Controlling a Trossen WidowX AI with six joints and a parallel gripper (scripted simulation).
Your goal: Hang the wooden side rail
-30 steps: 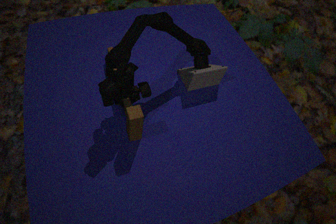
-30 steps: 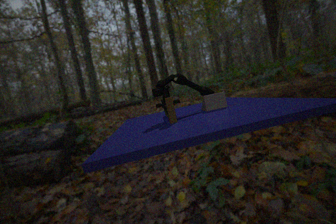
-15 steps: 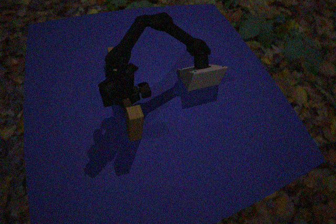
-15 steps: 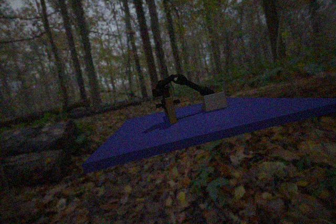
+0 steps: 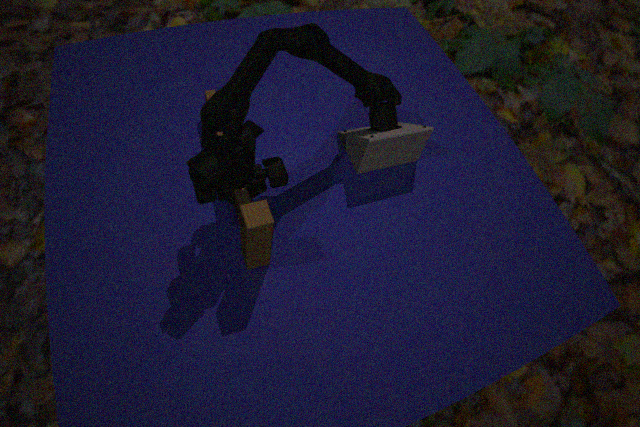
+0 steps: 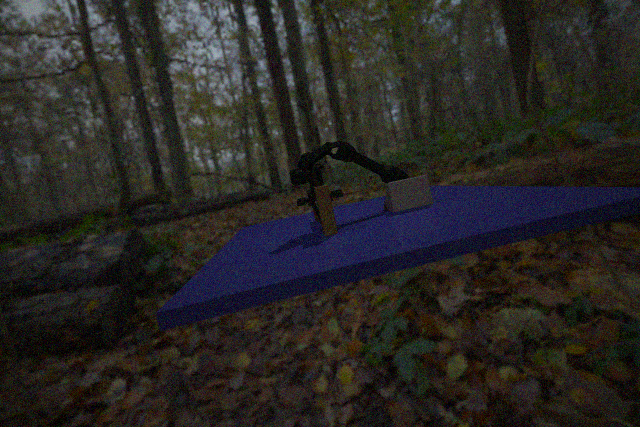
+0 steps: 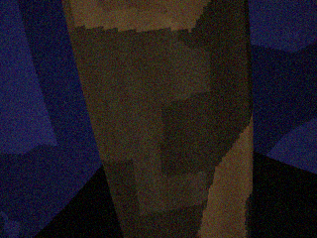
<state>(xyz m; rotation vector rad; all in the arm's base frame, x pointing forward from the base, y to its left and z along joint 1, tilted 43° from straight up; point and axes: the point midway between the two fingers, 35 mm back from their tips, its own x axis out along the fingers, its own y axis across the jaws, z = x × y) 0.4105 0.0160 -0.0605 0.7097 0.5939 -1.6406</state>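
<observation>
The wooden headboard post is 1 cm ahead of my gripper tip, 11 cm to the left of it and 4 cm above it.
</observation>
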